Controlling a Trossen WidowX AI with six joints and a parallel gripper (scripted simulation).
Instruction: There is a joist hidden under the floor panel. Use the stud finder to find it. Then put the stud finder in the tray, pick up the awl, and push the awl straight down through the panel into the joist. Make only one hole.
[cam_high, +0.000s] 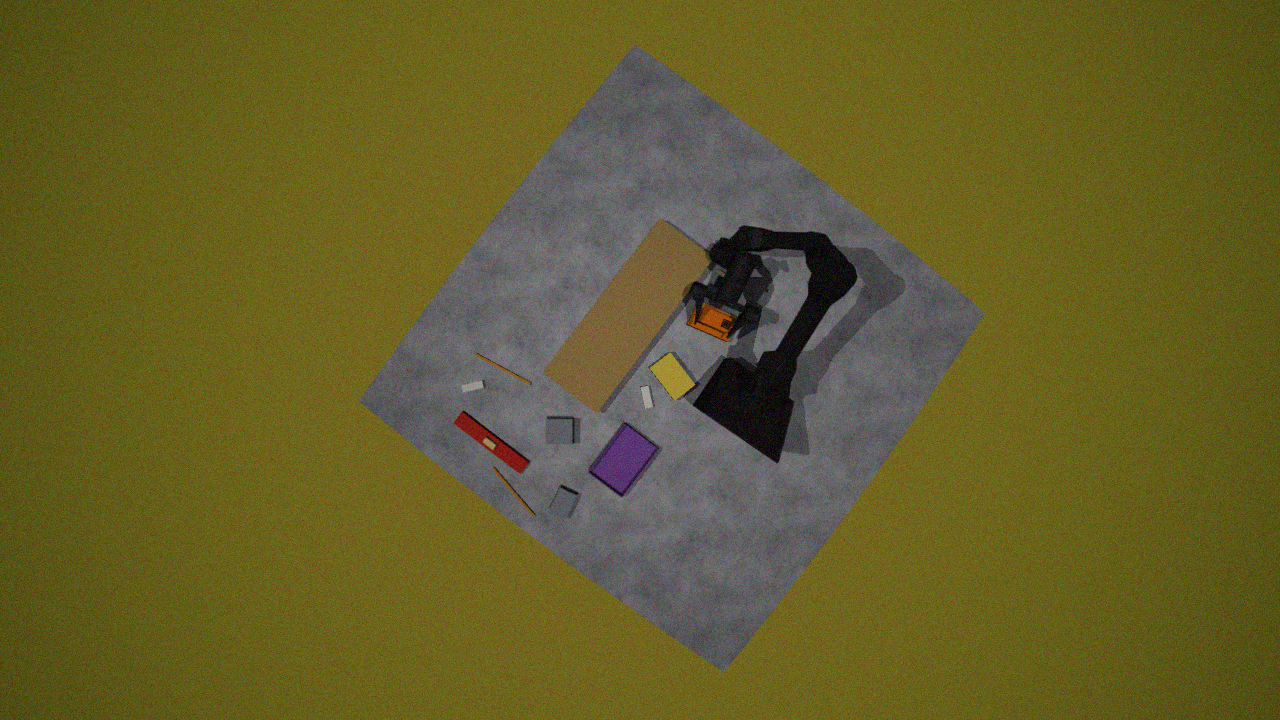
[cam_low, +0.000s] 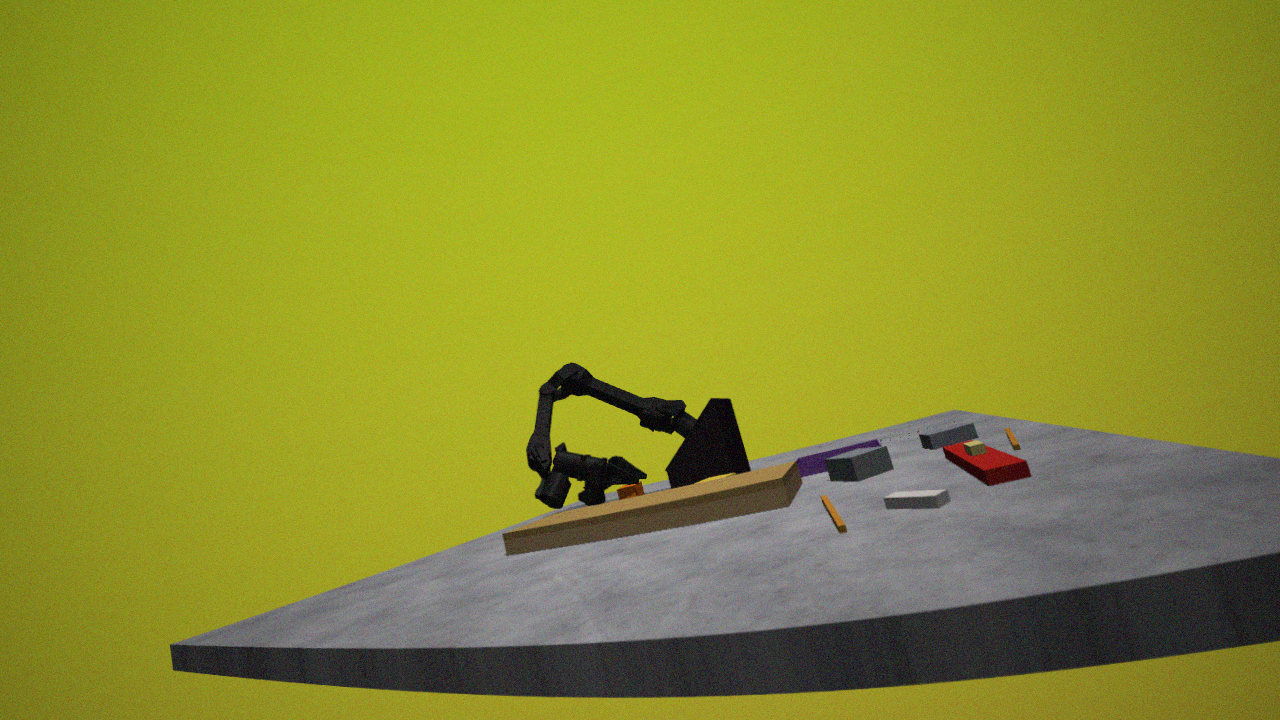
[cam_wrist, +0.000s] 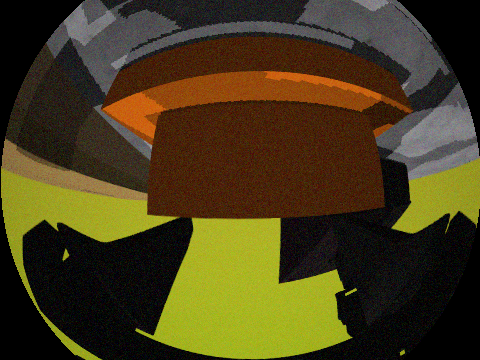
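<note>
My gripper tip is 4 cm to the left of the orange stud finder and 2 cm above it. Round my gripper tip: awl (16 cm to the right, 6 cm below, 2 cm ahead); then yellow block (15 cm to the left, 5 cm below, 1 cm behind); then purple tray (41 cm to the left, 6 cm behind, 5 cm below).
</note>
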